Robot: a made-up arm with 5 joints. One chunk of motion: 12 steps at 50 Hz.
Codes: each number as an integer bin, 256 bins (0 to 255) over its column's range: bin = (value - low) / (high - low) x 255, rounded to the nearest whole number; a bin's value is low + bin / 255 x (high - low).
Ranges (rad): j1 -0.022..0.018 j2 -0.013..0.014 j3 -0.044..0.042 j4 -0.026..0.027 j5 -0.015..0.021
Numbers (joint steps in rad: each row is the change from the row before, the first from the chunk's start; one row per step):
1: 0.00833 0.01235 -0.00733 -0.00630 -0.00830
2: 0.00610 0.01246 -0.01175 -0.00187 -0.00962
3: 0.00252 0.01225 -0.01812 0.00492 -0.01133
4: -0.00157 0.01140 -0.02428 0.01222 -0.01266
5: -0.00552 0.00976 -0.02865 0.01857 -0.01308
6: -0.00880 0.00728 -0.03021 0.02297 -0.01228
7: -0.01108 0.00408 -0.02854 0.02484 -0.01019
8: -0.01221 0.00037 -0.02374 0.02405 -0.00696
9: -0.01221 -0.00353 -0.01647 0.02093 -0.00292
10: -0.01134 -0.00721 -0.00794 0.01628 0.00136
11: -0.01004 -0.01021 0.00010 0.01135 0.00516
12: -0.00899 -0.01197 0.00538 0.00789 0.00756
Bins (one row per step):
1: 193 239 109 95 47
2: 179 240 96 116 38
3: 156 238 77 149 26
4: 130 230 58 184 17
5: 105 215 46 214 14
6: 84 192 41 236 19
7: 70 161 46 245 34
8: 62 126 60 241 57
9: 62 89 82 226 86
10: 68 55 107 203 116
11: 76 26 131 180 143
12: 83 10 146 163 160

